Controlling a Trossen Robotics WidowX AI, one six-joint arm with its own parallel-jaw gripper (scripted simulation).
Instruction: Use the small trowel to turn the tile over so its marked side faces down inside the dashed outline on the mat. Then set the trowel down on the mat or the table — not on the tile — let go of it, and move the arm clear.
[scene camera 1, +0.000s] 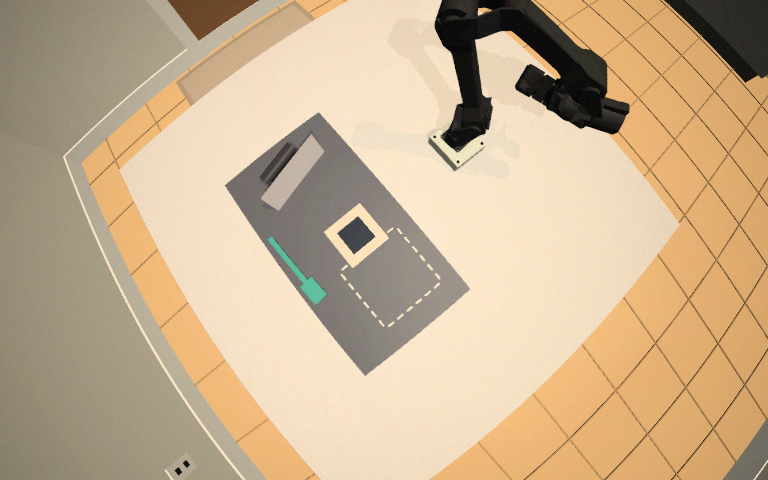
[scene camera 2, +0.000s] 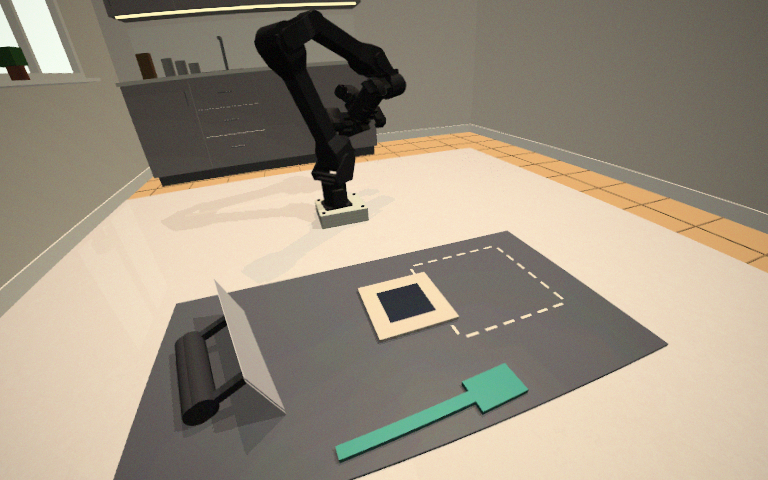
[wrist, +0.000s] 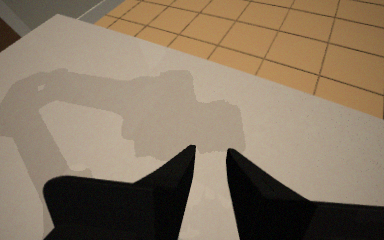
In view: the gripper (scene camera 2: 342, 136) and a teal trowel (scene camera 2: 497, 386).
The teal trowel shows as well in scene camera 1 (scene camera 1: 312, 289). The gripper is seen too in scene camera 1 (scene camera 1: 548, 91) and in the wrist view (wrist: 210, 152). The wrist view does not show the teal trowel: it is out of frame.
